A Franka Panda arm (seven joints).
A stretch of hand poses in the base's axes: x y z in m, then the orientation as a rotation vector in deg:
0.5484 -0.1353 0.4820 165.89 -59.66 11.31
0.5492 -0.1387 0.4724 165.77 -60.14 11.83
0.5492 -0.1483 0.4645 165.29 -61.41 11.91
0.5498 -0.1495 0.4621 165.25 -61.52 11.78
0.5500 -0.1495 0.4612 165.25 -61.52 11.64
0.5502 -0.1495 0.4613 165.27 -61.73 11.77
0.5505 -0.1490 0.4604 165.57 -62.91 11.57
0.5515 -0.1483 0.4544 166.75 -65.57 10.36
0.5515 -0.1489 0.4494 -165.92 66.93 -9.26
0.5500 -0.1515 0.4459 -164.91 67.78 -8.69
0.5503 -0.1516 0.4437 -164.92 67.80 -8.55
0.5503 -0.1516 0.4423 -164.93 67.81 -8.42
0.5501 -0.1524 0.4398 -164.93 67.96 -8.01
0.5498 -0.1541 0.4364 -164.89 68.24 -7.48
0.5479 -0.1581 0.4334 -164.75 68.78 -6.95
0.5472 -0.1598 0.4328 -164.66 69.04 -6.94
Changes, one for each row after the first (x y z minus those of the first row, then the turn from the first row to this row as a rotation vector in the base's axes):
0.0008 -0.0034 -0.0096 -0.02 -0.36 -0.30
0.0008 -0.0130 -0.0175 0.00 -0.45 -1.18
0.0014 -0.0142 -0.0199 0.03 -0.37 -1.26
0.0016 -0.0142 -0.0208 0.05 -0.28 -1.26
0.0018 -0.0142 -0.0207 0.12 -0.40 -1.38
0.0021 -0.0137 -0.0216 0.85 -0.51 -1.98
0.0031 -0.0130 -0.0276 3.06 -0.44 -3.20
0.0031 -0.0136 -0.0326 4.64 -0.30 -4.13
0.0016 -0.0162 -0.0361 5.40 -0.24 -4.85
0.0019 -0.0163 -0.0383 5.42 -0.15 -4.86
0.0019 -0.0163 -0.0397 5.44 -0.07 -4.87
0.0017 -0.0171 -0.0422 5.50 0.19 -4.97
0.0014 -0.0188 -0.0456 5.58 0.52 -5.16
-0.0005 -0.0228 -0.0486 5.66 0.84 -5.53
-0.0012 -0.0245 -0.0492 5.65 0.84 -5.70

